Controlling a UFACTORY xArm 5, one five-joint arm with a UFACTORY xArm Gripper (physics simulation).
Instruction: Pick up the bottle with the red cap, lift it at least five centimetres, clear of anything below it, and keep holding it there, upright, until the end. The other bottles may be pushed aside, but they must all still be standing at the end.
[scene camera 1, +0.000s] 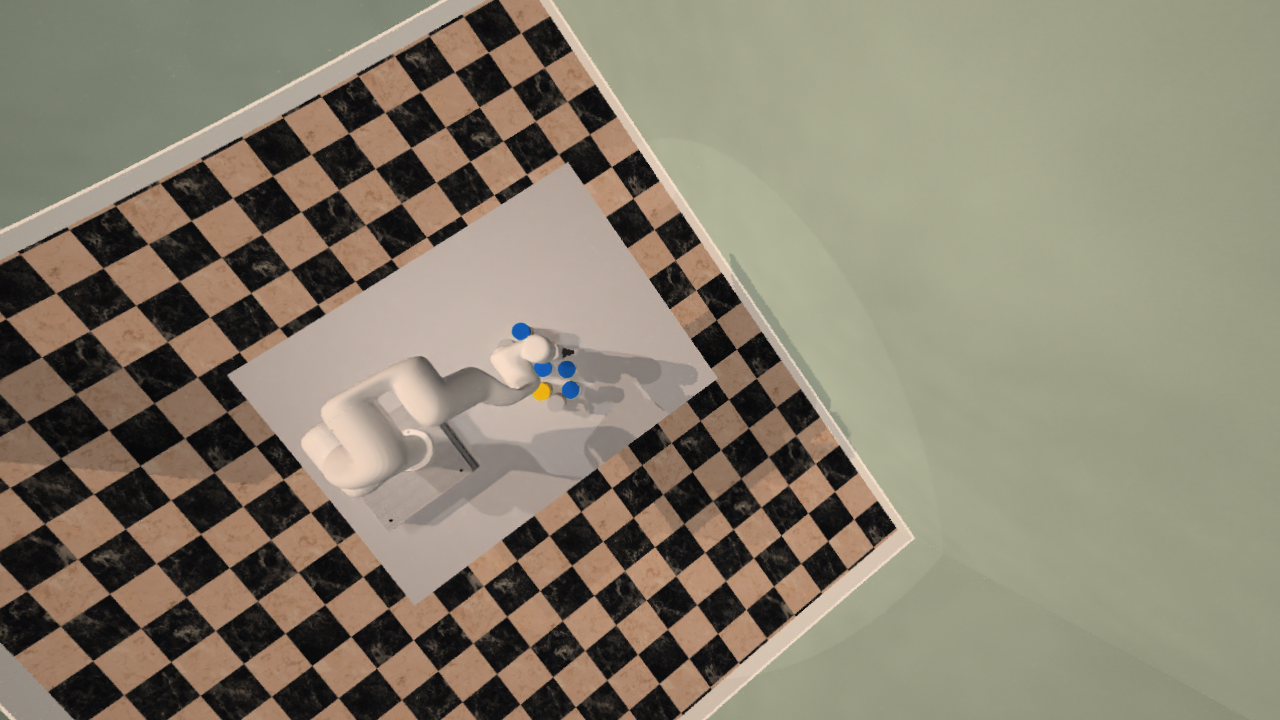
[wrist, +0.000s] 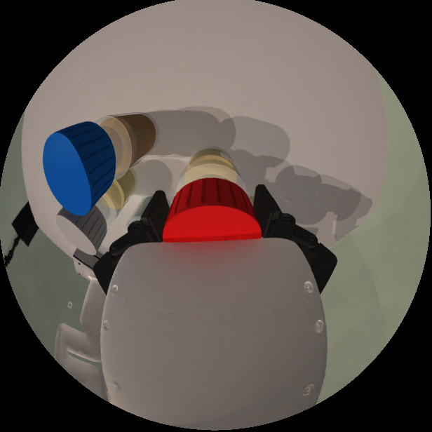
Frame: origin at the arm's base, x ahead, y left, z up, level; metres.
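Where they show: arm's base at its link origin: (scene camera 1: 412, 449).
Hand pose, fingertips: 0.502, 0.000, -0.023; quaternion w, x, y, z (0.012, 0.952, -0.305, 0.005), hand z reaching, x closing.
Note:
Things, the pixels of their top centre, and the offset from my fingertips, as dx, dy, dz. Level surfaces: height alone.
- blue-capped bottle at its top centre: (scene camera 1: 520, 331) -0.025, +0.101, +0.060
- blue cap at its top centre: (scene camera 1: 542, 368) -0.039, -0.031, +0.060
- yellow cap at its top centre: (scene camera 1: 541, 391) -0.086, -0.087, +0.060
- pale cap at its top centre: (scene camera 1: 555, 403) -0.072, -0.145, +0.060
- grey table at its surface level: dz -0.044
The red-capped bottle (wrist: 212, 212) stands upright in the wrist view, its cap between the two black fingers and partly cut off by the gripper body; its pale yellowish body shows beyond the cap. My gripper (wrist: 210, 199) is open, with one finger on each side of the cap and nothing gripped. In the scene view the red cap does not show; the white wrist (scene camera 1: 537, 348) covers that place. A blue-capped bottle (wrist: 80, 167) (scene camera 1: 520, 331) stands to the left of the gripper in the wrist view.
A grey-capped bottle (wrist: 81, 230) stands beside the blue-capped one. In the scene view, blue caps (scene camera 1: 566, 368) (scene camera 1: 570, 389), another blue cap (scene camera 1: 542, 368) and a yellow cap (scene camera 1: 541, 391) cluster close to the wrist, with a pale cap (scene camera 1: 556, 402) beside them. All are on the grey table (scene camera 1: 483, 259).

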